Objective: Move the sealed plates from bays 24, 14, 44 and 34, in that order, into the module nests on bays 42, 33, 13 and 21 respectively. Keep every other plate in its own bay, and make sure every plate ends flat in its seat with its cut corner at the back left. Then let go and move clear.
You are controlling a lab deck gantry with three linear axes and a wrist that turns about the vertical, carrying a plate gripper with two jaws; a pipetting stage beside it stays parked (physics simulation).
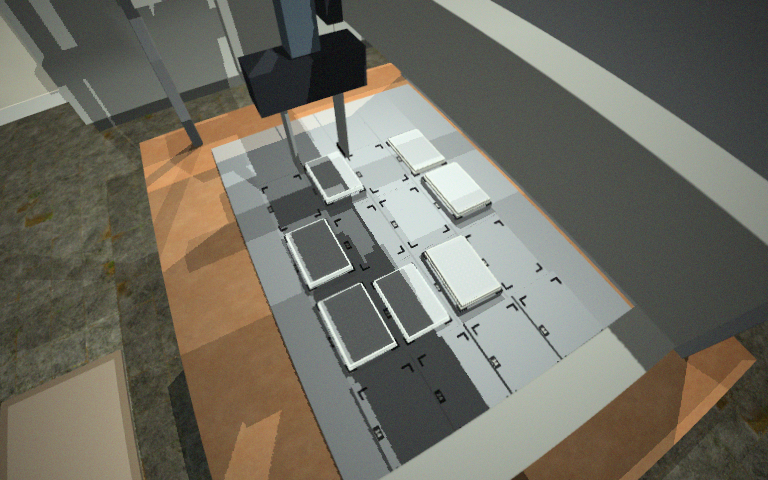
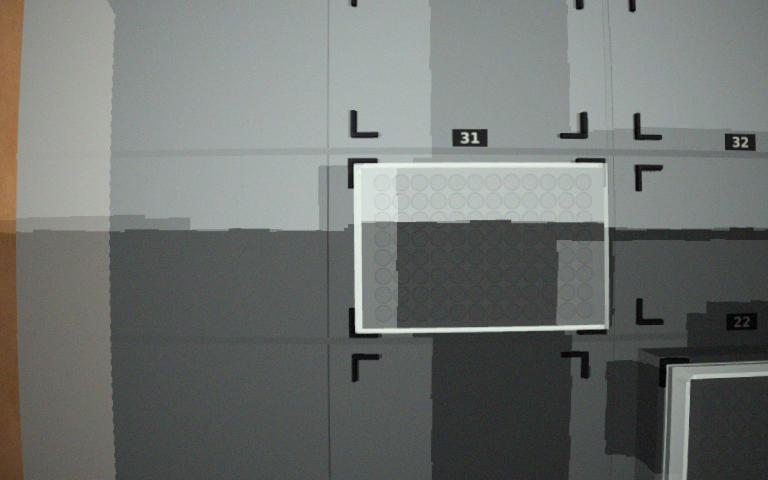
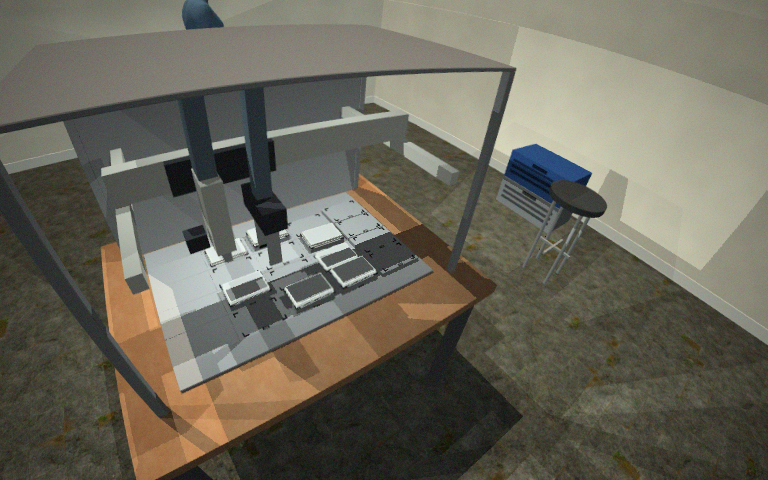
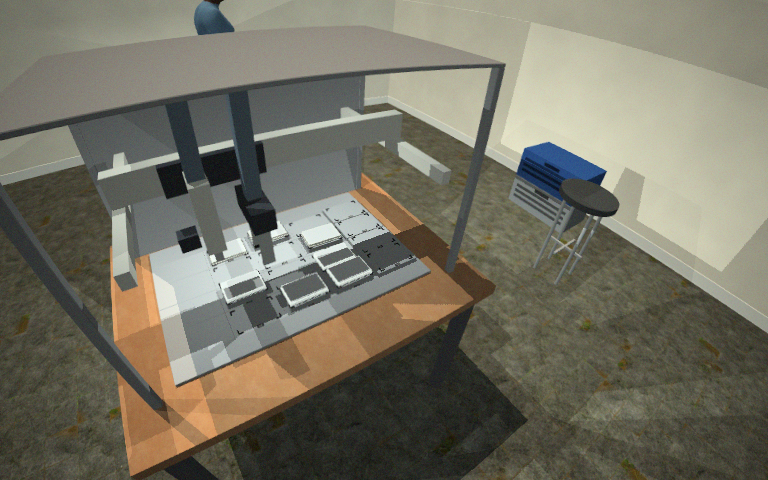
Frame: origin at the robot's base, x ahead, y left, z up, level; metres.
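Seen in the pictures: gripper, fingertip midpoint: (image 1: 321,159) (image 3: 270,254) (image 4: 264,254); robot's base, origin of the base link: (image 1: 263,189) (image 3: 244,336) (image 4: 239,333).
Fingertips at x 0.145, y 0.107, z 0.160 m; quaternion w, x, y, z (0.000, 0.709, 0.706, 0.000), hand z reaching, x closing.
Observation:
Offsets run from my fingertips to a thing's middle. "spot": to the spot under its first point.
My gripper (image 1: 321,160) (image 3: 268,249) (image 4: 263,249) is open and empty. It hangs raised above the deck, a little right of bay 21. A sealed plate @(dx -0.081, dy +0.042, dz -0.134 m) (image 1: 334,177) (image 2: 481,249) (image 3: 245,286) (image 4: 243,286) lies flat and square between the corner brackets of bay 21. Another plate @(dx +0.247, dy -0.064, dz -0.134 m) (image 1: 356,325) (image 3: 352,270) (image 4: 349,270) sits flat on bay 13. The plate @(dx +0.248, dy +0.150, dz -0.134 m) (image 1: 461,271) (image 3: 321,234) (image 4: 320,234) on bay 33 and the plate @(dx +0.079, dy +0.259, dz -0.134 m) (image 1: 455,189) on bay 42 look level. Bays 14, 24, 34 and 44 hold no plate. The cut corners are too small to tell.
Other plates stand on bay 12 @(spot: dx +0.095, dy -0.066, dz -0.127 m) (image 1: 318,253) (image 3: 308,289), bay 23 @(spot: dx +0.254, dy +0.038, dz -0.145 m) (image 1: 410,302) and bay 41 @(spot: dx -0.074, dy +0.254, dz -0.146 m) (image 1: 416,150). The parked pipetting stage (image 3: 215,215) (image 4: 206,220) is left of my gripper. The gantry beam (image 3: 317,135) crosses behind.

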